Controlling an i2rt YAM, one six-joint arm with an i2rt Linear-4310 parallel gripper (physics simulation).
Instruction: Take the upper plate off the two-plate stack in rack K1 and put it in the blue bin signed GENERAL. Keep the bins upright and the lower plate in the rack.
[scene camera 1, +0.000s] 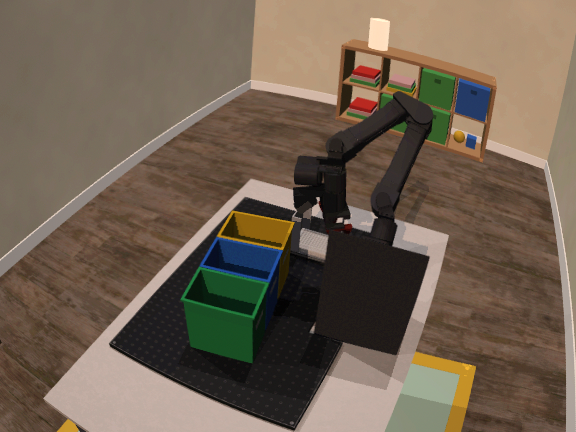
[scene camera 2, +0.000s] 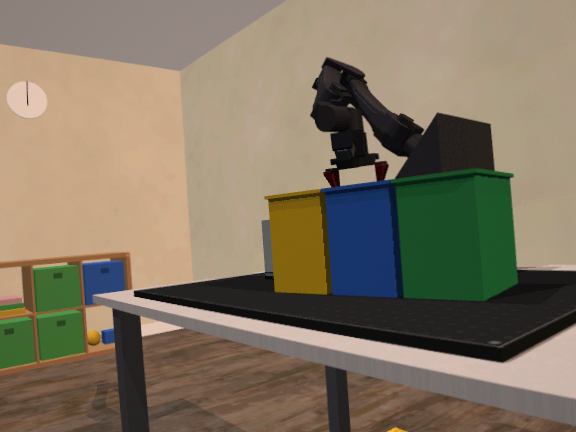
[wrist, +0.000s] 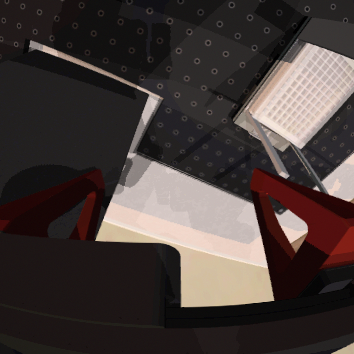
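Seen in the pictures: gripper, fingertip midpoint: (wrist: 176, 176); arm's base, link origin: (scene camera 1: 377, 251) (scene camera 2: 433, 162).
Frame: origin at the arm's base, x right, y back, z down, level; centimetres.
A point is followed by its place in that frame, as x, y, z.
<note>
A white gridded plate (scene camera 1: 314, 242) {22.7, -23.6, 20.3} (wrist: 308, 94) {23.6, -23.0, 20.8} sits in a light grey rack, whose grey upright (scene camera 1: 295, 235) {18.8, -28.5, 16.9} shows beside it. The rack's label and the lower plate cannot be made out clearly. The blue bin (scene camera 1: 241, 259) {-4.6, -34.3, 11.9} (scene camera 2: 362, 240) {-12.2, -39.7, 15.7} stands upright between the yellow and green bins; its sign does not show. My gripper (scene camera 1: 332, 217) (scene camera 2: 357, 181) (wrist: 176, 176) {10.9, -14.4, 7.5} is open with red fingers apart and empty. It hangs above the table; in the wrist view the plate lies beyond the right finger, not between the fingers.
The yellow bin (scene camera 1: 255, 233) {8.4, -36.6, 12.5} (scene camera 2: 299, 242) {0.7, -42.1, 15.6} stands between the blue bin and the rack side; the green bin (scene camera 1: 222, 322) {-28.7, -26.9, 11.3} (scene camera 2: 440, 240) {-25.0, -37.4, 16.2} is at the other end. A large dark block (scene camera 1: 372, 295) {-8.5, 2.5, 6.7} (scene camera 2: 465, 145) {-8.6, 0.1, -2.5} (wrist: 65, 110) {1.4, -11.0, 14.3} stands by the arm's base. A black perforated mat (scene camera 1: 165, 325) {-27.4, -46.5, 24.7} lies underneath.
</note>
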